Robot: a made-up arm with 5 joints.
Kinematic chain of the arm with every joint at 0, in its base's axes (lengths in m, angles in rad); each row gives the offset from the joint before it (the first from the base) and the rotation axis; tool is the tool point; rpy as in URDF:
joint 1: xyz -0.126 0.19 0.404 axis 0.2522 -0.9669 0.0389
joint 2: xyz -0.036 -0.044 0 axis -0.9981 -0.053 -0.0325
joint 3: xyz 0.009 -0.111 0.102 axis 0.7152 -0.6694 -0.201
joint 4: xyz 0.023 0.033 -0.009 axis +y
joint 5: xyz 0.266 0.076 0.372 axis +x
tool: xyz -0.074 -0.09 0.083 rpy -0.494 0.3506 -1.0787
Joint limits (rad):
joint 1: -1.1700..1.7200
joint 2: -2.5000..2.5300
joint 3: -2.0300..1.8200
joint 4: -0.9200..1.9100
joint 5: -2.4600..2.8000
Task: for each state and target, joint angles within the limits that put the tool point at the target. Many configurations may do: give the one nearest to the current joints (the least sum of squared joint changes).
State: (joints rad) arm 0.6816 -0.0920 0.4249 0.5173 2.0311
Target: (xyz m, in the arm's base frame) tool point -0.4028 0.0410 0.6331
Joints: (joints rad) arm 1.5074 0.1720 0.0488 0.1643 2.1985
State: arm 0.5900 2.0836 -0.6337 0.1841 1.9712
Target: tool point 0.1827 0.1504 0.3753
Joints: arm 0.4651 2.5300 -0.5902 0.1444 2.7247
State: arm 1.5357 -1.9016 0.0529 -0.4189 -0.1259
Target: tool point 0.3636 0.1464 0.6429
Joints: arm 1.7200 -2.5000 0.2205 0.1233 0.7049
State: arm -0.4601 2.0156 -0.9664 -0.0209 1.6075
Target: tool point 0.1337 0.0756 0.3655
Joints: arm -0.4155 1.9479 -1.3070 0.3631 1.5149
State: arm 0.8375 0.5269 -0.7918 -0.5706 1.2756
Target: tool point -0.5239 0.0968 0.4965
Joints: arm 1.3127 0.1155 -0.5162 -0.9067 1.3314
